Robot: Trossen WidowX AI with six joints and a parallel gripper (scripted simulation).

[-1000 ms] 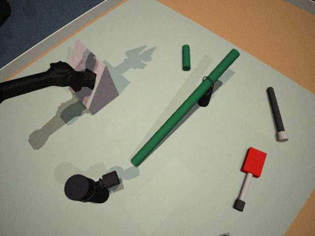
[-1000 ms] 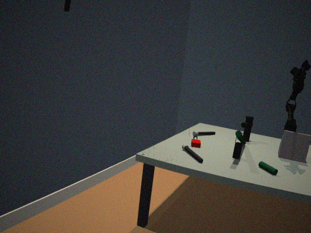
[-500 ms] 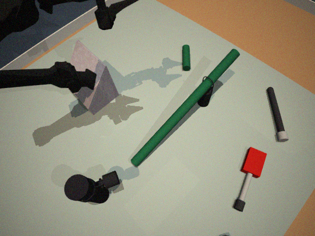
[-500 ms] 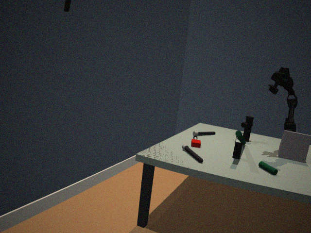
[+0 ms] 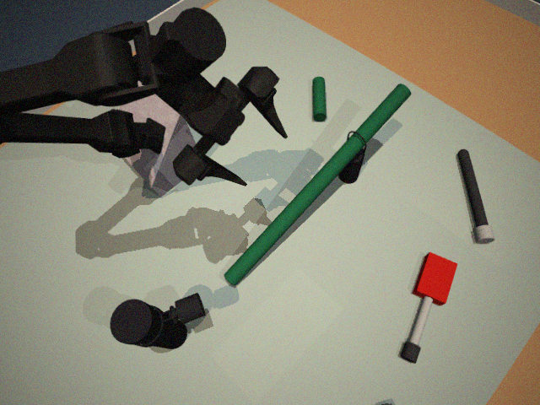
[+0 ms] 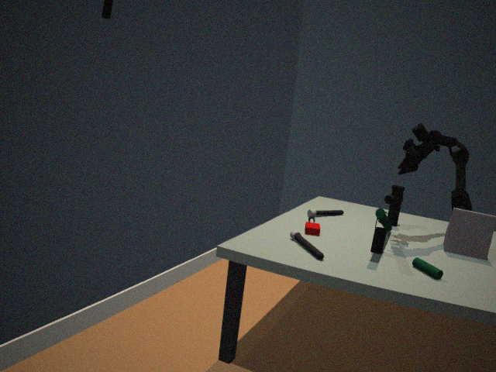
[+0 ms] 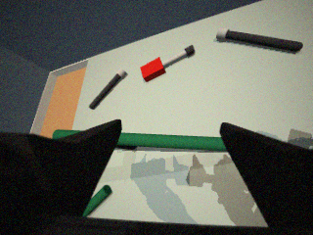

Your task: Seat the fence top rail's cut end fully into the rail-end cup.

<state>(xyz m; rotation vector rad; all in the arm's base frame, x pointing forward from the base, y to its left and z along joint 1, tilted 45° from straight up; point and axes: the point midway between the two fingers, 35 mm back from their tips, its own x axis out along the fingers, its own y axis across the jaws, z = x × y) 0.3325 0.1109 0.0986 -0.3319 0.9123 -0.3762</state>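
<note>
Right now the dark rail-end cup is 25 cm to the right of my gripper tip and 16 cm below it. From my gripper tip the other things lie so: short dark post: 5 cm ahead, 23 cm to the left, 20 cm below; short green cylinder: 14 cm behind, 38 cm to the left, 29 cm below; red-headed mallet: 35 cm ahead, 4 cm to the left, 29 cm below.
</note>
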